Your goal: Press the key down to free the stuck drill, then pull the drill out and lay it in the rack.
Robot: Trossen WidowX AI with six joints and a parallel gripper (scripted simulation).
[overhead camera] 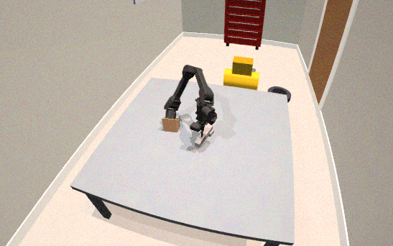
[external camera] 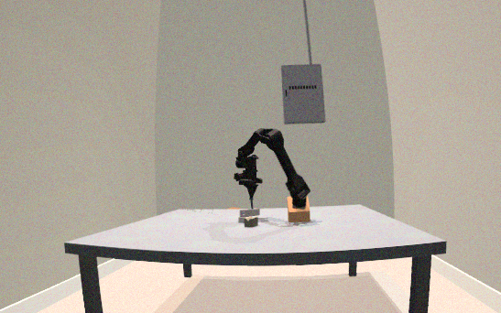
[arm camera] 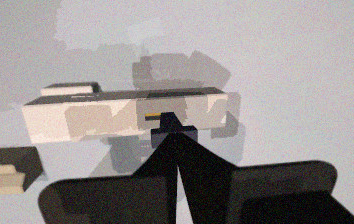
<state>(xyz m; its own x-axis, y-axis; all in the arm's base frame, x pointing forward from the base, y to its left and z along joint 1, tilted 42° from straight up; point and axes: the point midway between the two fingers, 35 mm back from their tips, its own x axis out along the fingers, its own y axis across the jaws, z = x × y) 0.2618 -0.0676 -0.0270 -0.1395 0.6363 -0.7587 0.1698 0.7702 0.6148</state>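
The dark key is 3 cm below my gripper tip. Also, from my gripper tip: holder block: 4 cm behind, 22 cm to the left, 10 cm below; then drill: 1 cm ahead, 6 cm to the left, 7 cm below.
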